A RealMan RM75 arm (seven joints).
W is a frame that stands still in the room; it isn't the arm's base.
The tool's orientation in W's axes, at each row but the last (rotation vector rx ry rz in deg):
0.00 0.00 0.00
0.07 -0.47 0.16
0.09 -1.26 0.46
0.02 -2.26 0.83
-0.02 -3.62 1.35
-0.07 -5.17 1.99
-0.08 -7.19 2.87
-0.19 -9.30 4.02
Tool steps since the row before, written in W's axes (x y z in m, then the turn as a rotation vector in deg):
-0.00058 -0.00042 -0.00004 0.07 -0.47 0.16
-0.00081 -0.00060 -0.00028 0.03 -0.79 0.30
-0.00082 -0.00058 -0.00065 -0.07 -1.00 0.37
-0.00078 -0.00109 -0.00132 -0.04 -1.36 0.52
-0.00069 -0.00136 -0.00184 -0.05 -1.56 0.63
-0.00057 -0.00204 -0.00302 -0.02 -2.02 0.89
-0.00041 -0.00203 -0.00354 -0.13 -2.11 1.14
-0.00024 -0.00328 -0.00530 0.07 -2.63 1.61
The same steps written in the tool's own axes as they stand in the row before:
-0.00058 -0.00042 -0.00004 0.07 -0.47 0.16
-0.00081 -0.00060 -0.00027 0.03 -0.79 0.30
-0.00084 -0.00057 -0.00063 -0.07 -1.00 0.37
-0.00085 -0.00108 -0.00129 -0.04 -1.36 0.52
-0.00084 -0.00134 -0.00179 -0.05 -1.56 0.63
-0.00091 -0.00201 -0.00296 -0.01 -2.02 0.89
-0.00095 -0.00199 -0.00346 -0.09 -2.11 1.15
-0.00132 -0.00321 -0.00518 0.14 -2.64 1.58

